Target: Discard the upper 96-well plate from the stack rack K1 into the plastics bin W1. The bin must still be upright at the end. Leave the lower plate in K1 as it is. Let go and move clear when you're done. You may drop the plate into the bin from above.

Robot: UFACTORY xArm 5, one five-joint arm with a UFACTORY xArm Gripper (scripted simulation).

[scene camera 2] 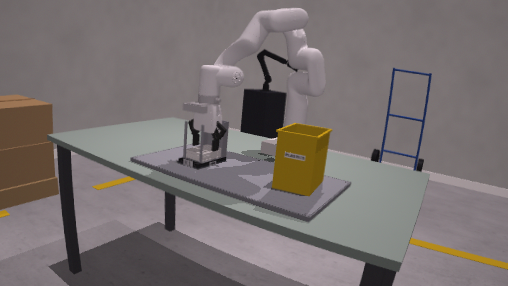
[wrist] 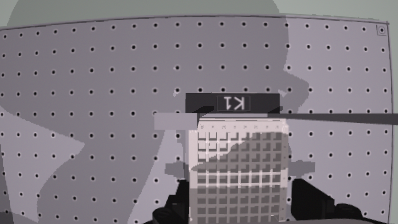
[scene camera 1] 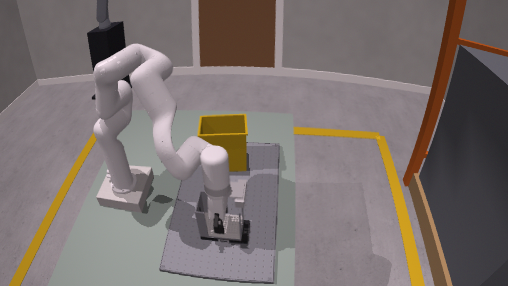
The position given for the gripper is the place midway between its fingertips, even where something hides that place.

In view: the gripper (scene camera 2: 205, 147) and a yellow plastics bin (scene camera 1: 212, 128).
The gripper is seen too in the wrist view (wrist: 240, 197). The wrist view misses the yellow plastics bin: it is out of frame.
